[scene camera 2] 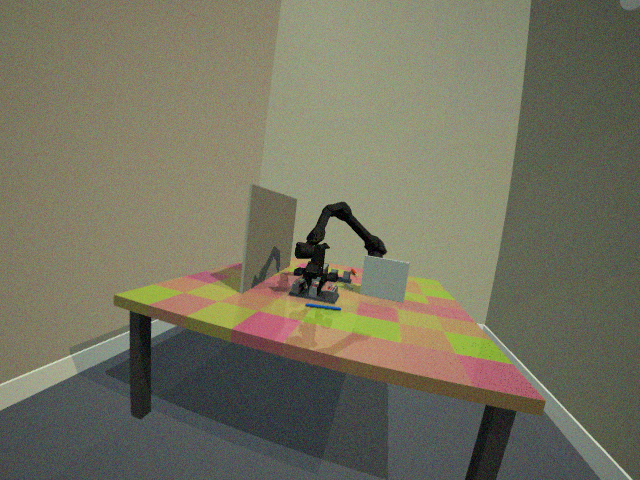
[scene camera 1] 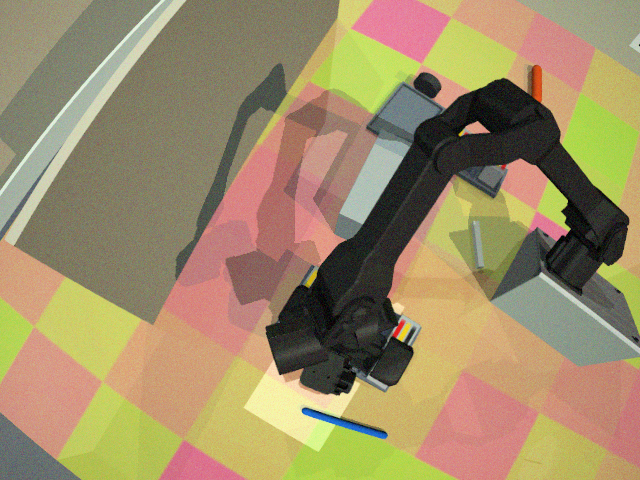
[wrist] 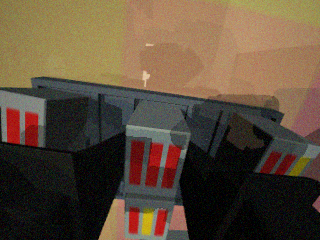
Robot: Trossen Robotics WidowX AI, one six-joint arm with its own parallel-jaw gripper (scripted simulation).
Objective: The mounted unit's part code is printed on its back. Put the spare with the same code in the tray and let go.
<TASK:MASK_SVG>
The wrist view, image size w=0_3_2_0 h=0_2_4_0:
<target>my gripper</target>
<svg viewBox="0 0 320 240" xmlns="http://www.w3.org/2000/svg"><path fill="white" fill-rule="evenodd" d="M189 142L179 180L189 240L320 240L320 212L312 206L320 195L319 181L303 176L273 175L249 171L234 172L223 163L209 156L208 153L193 142ZM126 131L77 152L0 141L0 240L98 240L122 181Z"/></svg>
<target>spare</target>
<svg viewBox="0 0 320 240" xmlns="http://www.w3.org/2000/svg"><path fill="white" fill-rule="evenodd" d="M139 102L126 125L123 172L124 192L175 197L191 132L180 108Z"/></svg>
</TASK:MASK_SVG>
